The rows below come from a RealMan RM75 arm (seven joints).
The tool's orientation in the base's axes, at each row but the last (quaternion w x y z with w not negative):
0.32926, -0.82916, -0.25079, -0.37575
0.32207, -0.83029, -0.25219, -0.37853
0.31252, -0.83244, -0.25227, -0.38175
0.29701, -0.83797, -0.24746, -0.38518
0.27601, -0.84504, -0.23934, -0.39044
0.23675, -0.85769, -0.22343, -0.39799
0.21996, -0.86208, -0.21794, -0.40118
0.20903, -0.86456, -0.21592, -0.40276
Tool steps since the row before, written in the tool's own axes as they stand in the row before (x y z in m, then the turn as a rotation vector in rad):
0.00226, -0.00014, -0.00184, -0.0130, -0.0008, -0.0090
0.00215, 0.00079, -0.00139, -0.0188, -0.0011, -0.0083
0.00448, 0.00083, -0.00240, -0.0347, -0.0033, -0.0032
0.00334, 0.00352, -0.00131, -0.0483, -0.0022, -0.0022
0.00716, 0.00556, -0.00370, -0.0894, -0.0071, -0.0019
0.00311, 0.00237, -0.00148, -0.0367, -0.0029, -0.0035
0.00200, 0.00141, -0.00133, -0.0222, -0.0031, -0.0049
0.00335, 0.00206, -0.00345, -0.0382, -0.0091, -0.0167
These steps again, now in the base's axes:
0.00040, -0.00088, 0.00275, -0.0123, -0.0083, -0.0055
0.00114, -0.00116, 0.00213, -0.0156, -0.0086, -0.0103
0.00200, -0.00146, 0.00451, -0.0239, -0.0063, -0.0248
0.00355, -0.00275, 0.00226, -0.0306, -0.0090, -0.0364
0.00565, -0.00514, 0.00612, -0.0573, -0.0129, -0.0678
0.00232, -0.00213, 0.00276, -0.0251, -0.0069, -0.0263
0.00115, -0.00148, 0.00206, -0.0176, -0.0046, -0.0140
0.00098, -0.00285, 0.00428, -0.0373, -0.0093, -0.0185

